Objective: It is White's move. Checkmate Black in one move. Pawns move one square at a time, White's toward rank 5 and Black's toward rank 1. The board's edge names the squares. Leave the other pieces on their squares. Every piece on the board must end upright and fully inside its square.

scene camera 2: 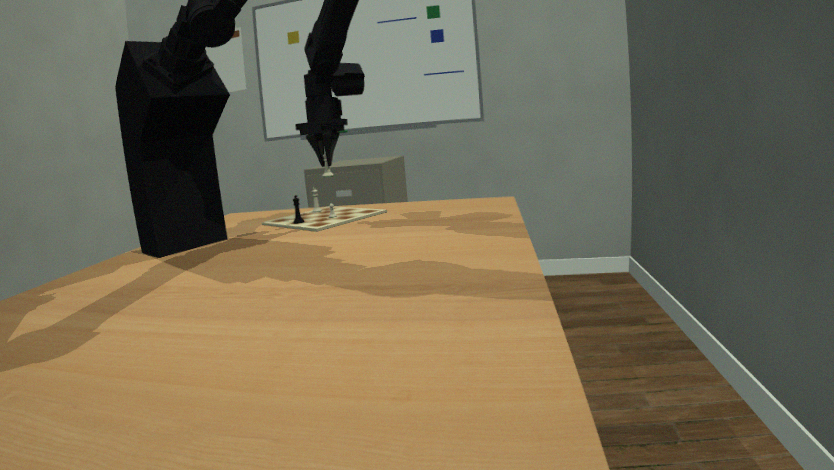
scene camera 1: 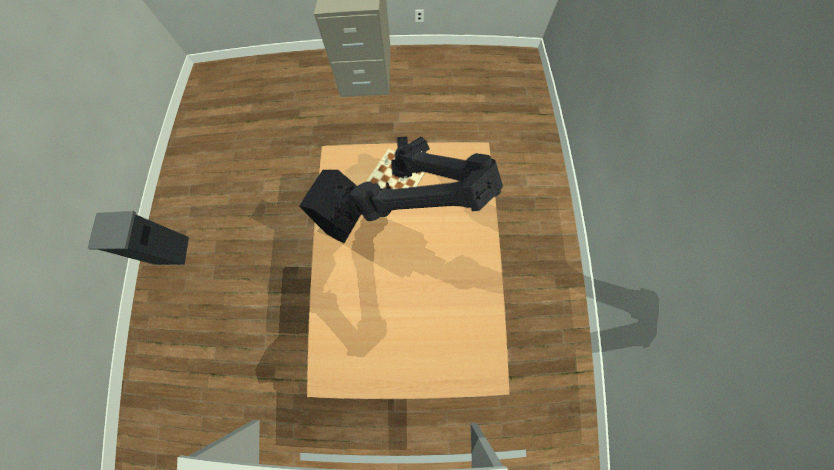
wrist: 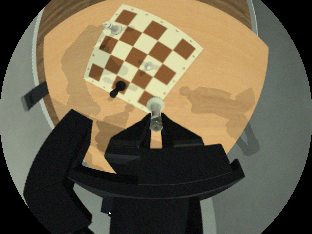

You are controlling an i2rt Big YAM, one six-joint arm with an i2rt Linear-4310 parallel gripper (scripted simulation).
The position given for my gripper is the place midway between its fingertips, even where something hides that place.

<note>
In view: my gripper [scene camera 2: 326, 166] and a chessboard [scene camera 2: 318, 221].
The chessboard also shows in scene camera 1 [scene camera 1: 382, 173] and in the wrist view [wrist: 144, 38]. My gripper is seen too in the wrist view [wrist: 156, 116].
</note>
